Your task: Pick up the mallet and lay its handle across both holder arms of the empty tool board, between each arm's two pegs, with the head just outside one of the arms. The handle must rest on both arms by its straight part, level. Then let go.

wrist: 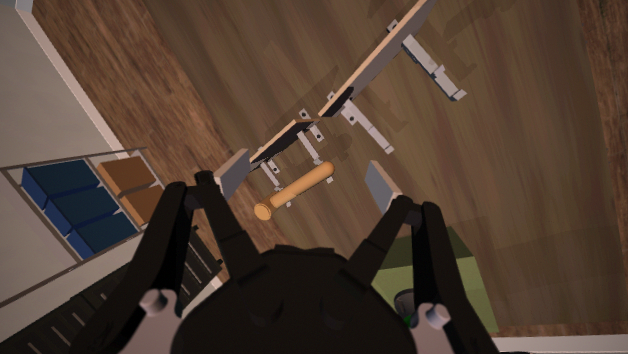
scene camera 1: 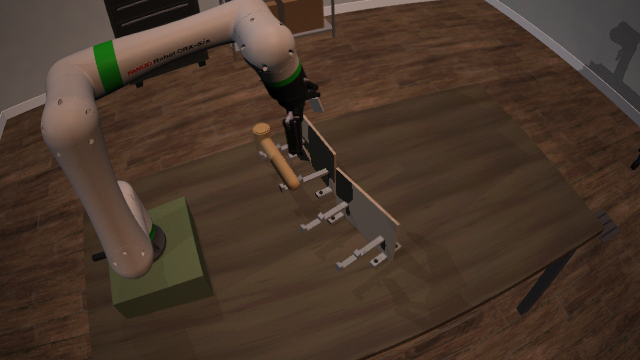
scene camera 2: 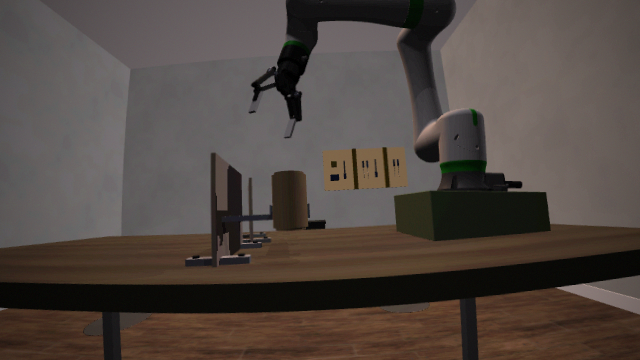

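Pixels of known places: gripper, between the fingertips: (wrist: 309, 165) (scene camera 1: 312, 134) (scene camera 2: 270, 125); arm's base, origin of its link: (scene camera 2: 463, 193).
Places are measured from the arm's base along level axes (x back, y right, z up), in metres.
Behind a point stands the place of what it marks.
Observation:
The wooden mallet (scene camera 1: 282, 162) {x -0.486, y -0.173, z 0.016 m} (scene camera 2: 289, 200) {x -0.448, y -0.357, z -0.006 m} (wrist: 302, 185) {x -0.483, y -0.175, z 0.015 m} lies across the two arms of one tool board (scene camera 1: 320, 145) {x -0.610, y -0.170, z 0.050 m} (scene camera 2: 233, 200) {x -0.606, y -0.196, z 0.008 m} (wrist: 280, 142) {x -0.611, y -0.167, z 0.033 m}. Its thick head is outside the arm farther from the empty board. The empty tool board (scene camera 1: 370, 210) {x -0.667, y 0.110, z 0.039 m} (scene camera 2: 250, 205) {x -0.620, y -0.038, z 0.000 m} (wrist: 375, 65) {x -0.660, y 0.090, z 0.017 m} stands upright beside it. Its two arms, one (scene camera 1: 335, 211) {x -0.590, y 0.030, z -0.030 m} (wrist: 370, 127) {x -0.550, y 0.041, z -0.030 m} and the other (scene camera 1: 370, 246) {x -0.643, y 0.181, z -0.030 m} (wrist: 425, 59) {x -0.631, y 0.184, z -0.030 m}, carry pegs and hold no tool. In scene camera 2 its arms are mostly hidden. My gripper (scene camera 1: 306, 128) {x -0.554, y -0.036, z 0.231 m} (scene camera 2: 271, 122) {x -0.554, y -0.036, z 0.231 m} (wrist: 309, 165) {x -0.554, y -0.036, z 0.231 m} is wide open and empty, high above the mallet and its board.
The arm's green base block (scene camera 1: 160, 295) {x -0.022, y 0.168, z -0.026 m} (scene camera 2: 490, 215) {x -0.007, y -0.140, z -0.060 m} (wrist: 480, 280) {x -0.089, y 0.160, z 0.009 m} is on the table, on the arms' side of the boards. Beyond the table are a dark drawer cabinet (scene camera 1: 150, 12) and a rack with blue bins (wrist: 80, 200) and orange bins (wrist: 127, 175).

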